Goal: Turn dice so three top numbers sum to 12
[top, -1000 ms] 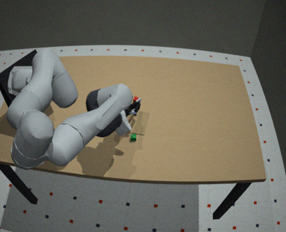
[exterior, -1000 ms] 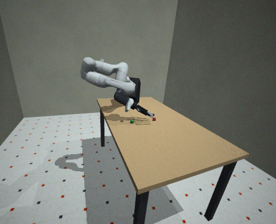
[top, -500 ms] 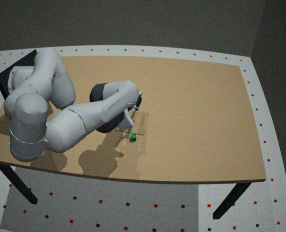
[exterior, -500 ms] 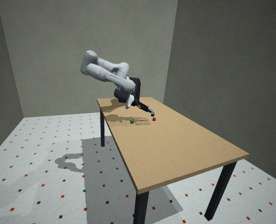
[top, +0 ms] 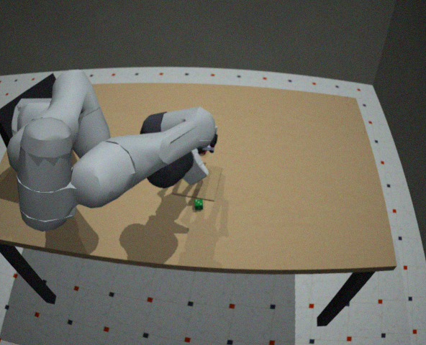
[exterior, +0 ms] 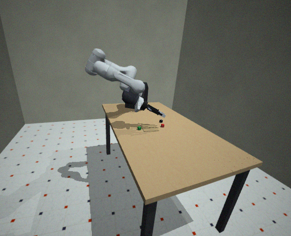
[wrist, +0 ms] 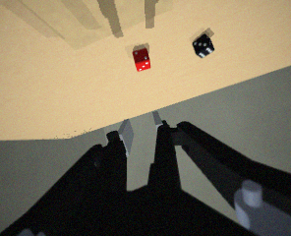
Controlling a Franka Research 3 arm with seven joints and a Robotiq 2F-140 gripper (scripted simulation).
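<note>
Right now the red die is 120 mm below my hand and 40 mm to the left of it. Also, from my hand: tan mat 130 mm below, 80 mm to the right, 60 mm behind; then black die 120 mm to the left, 120 mm below, 80 mm behind; then green die 180 mm to the right, 120 mm below, 90 mm behind.
</note>
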